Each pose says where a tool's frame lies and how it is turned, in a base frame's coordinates. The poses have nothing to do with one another.
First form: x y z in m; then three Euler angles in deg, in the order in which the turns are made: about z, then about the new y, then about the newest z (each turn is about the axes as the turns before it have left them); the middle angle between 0 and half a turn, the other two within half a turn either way.
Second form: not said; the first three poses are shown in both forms.
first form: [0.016, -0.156, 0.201, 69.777, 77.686, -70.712]
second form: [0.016, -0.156, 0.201, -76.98, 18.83, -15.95]
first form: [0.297, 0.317, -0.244, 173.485, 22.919, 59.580]
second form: [0.297, 0.317, -0.244, 20.03, 11.37, -124.92]
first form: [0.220, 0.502, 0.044, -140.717, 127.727, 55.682]
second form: [0.220, 0.502, 0.044, 133.13, 26.48, -28.05]
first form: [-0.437, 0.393, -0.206, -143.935, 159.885, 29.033]
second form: [-0.437, 0.393, -0.206, 169.92, 17.50, 5.48]
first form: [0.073, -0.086, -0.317, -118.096, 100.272, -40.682]
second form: [0.073, -0.086, -0.317, -105.54, 48.26, 140.18]
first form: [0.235, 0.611, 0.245, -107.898, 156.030, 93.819]
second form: [0.235, 0.611, 0.245, 156.08, -1.55, -21.39]
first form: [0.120, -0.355, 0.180, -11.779, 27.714, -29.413]
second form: [0.120, -0.355, 0.180, -14.47, 23.90, -44.27]
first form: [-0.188, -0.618, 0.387, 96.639, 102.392, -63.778]
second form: [-0.188, -0.618, 0.387, -103.76, 25.57, 0.61]
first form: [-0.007, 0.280, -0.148, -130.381, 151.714, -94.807]
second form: [-0.007, 0.280, -0.148, -151.80, -2.28, 143.85]
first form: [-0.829, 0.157, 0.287, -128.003, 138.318, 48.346]
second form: [-0.829, 0.157, 0.287, 146.36, 26.23, -4.41]
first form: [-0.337, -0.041, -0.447, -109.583, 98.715, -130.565]
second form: [-0.337, -0.041, -0.447, -101.41, -40.00, 167.81]
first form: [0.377, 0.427, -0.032, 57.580, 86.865, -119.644]
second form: [0.377, 0.427, -0.032, -86.39, -29.60, -34.20]
